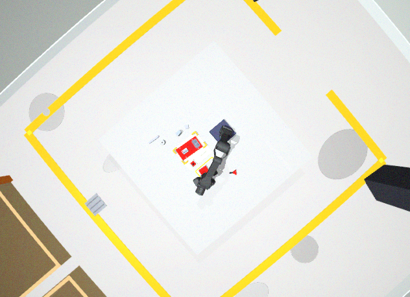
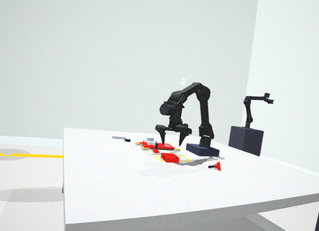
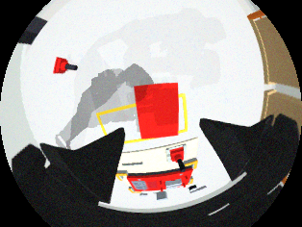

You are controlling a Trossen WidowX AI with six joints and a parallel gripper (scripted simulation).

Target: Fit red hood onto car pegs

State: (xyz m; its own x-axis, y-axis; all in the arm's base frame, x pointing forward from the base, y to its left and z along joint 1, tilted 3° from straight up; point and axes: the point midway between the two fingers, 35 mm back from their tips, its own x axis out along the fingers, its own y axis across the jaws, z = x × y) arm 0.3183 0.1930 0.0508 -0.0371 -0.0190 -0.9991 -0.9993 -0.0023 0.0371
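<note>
Now: gripper tip 6 cm above the red hood.
</note>
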